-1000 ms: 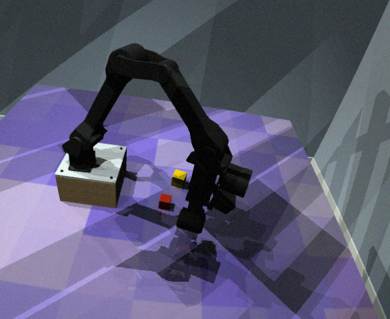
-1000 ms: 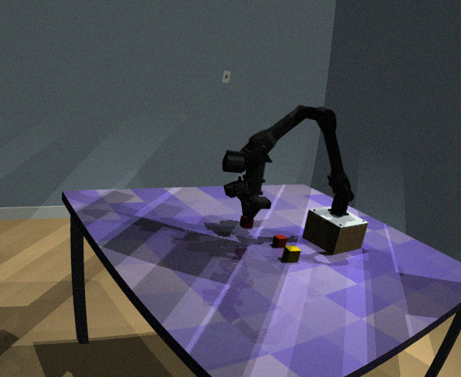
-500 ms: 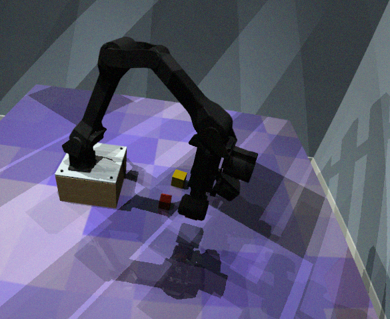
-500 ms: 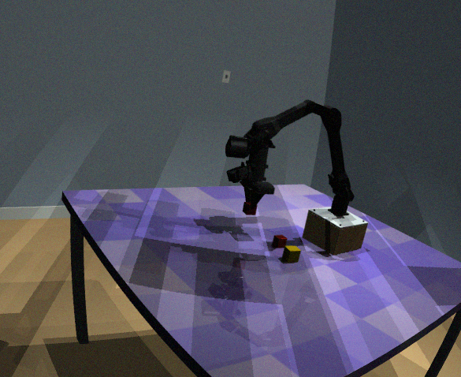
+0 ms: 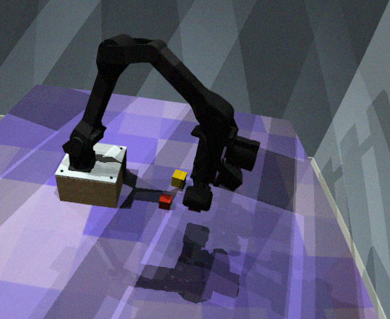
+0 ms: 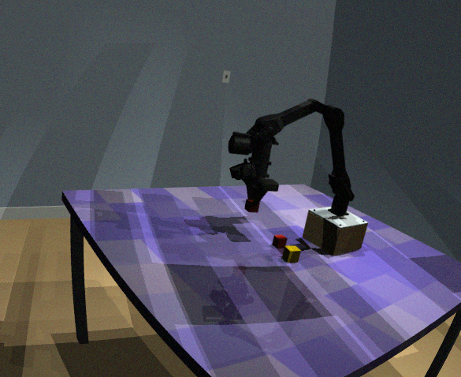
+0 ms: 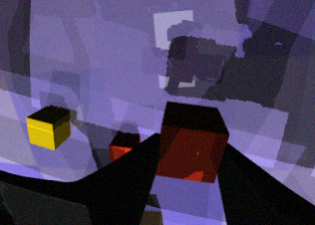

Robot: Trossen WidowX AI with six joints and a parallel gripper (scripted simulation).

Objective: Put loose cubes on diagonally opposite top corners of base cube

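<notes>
The yellow cube lies 190 mm to the left of my gripper tip, 100 mm below it and 40 mm behind it.
</notes>
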